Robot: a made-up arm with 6 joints. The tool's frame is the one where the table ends. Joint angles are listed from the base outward.
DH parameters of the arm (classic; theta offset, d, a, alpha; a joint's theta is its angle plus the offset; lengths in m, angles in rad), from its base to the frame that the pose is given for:
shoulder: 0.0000 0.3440 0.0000 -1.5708
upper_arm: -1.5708 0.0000 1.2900 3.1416
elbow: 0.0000 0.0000 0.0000 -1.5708
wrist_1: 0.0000 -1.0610 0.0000 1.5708
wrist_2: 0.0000 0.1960 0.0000 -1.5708
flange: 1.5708 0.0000 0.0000 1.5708
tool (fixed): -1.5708 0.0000 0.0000 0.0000
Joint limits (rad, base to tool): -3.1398..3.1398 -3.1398..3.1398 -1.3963..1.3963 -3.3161..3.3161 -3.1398..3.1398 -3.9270..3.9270
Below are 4 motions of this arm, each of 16 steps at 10 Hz.
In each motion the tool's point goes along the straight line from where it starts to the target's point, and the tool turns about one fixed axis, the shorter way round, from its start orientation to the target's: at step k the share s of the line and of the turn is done. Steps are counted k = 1, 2, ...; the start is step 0. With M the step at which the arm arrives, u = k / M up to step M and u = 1 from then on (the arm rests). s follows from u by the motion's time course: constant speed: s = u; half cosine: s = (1 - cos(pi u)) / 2; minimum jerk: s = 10 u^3 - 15 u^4 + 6 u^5.
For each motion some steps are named. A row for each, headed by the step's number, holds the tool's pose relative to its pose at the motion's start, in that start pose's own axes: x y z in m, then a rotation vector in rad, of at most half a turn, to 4 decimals.
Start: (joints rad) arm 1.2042 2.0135 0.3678 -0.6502 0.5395 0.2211
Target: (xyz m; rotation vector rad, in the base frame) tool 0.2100 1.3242 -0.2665 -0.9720 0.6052 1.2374
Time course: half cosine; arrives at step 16
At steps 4, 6, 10, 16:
4: -0.1311 0.0573 0.0847 -0.1084 -0.0342 0.0370
6: -0.2764 0.1207 0.1785 -0.2284 -0.0721 0.0779
10: -0.6191 0.2704 0.3999 -0.5116 -0.1614 0.1745
16: -0.8955 0.3911 0.5784 -0.7400 -0.2335 0.2524

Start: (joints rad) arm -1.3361 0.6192 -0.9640 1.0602 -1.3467 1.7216
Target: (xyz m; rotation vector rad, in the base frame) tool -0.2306 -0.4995 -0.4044 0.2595 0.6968 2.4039
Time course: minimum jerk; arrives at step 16
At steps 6, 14, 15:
6: 0.1636 -0.1819 0.0520 -0.2165 -0.1252 -0.0040
14: 0.5850 -0.6505 0.1861 -0.7741 -0.4476 -0.0143
15: 0.5933 -0.6596 0.1887 -0.7850 -0.4538 -0.0145

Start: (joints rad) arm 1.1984 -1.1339 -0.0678 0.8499 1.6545 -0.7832
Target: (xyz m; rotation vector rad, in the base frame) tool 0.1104 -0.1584 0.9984 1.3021 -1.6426 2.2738
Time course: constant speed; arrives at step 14
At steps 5, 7, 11, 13, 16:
5: -0.2353 0.3179 -0.0597 0.2198 -0.0568 -0.1739
7: -0.3294 0.4450 -0.0835 0.3077 -0.0795 -0.2435
11: -0.5177 0.6993 -0.1313 0.4836 -0.1249 -0.3826
13: -0.6118 0.8265 -0.1551 0.5715 -0.1476 -0.4522
16: -0.6589 0.8900 -0.1671 0.6155 -0.1590 -0.4870

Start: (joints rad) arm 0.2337 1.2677 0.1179 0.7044 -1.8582 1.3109
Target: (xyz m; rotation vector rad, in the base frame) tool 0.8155 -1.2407 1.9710 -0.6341 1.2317 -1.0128
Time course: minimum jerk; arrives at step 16
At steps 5, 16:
5: 0.3034 0.3297 -0.2306 0.4562 -0.1597 -0.1080
16: 1.6857 1.8314 -1.2813 2.5342 -0.8871 -0.5999

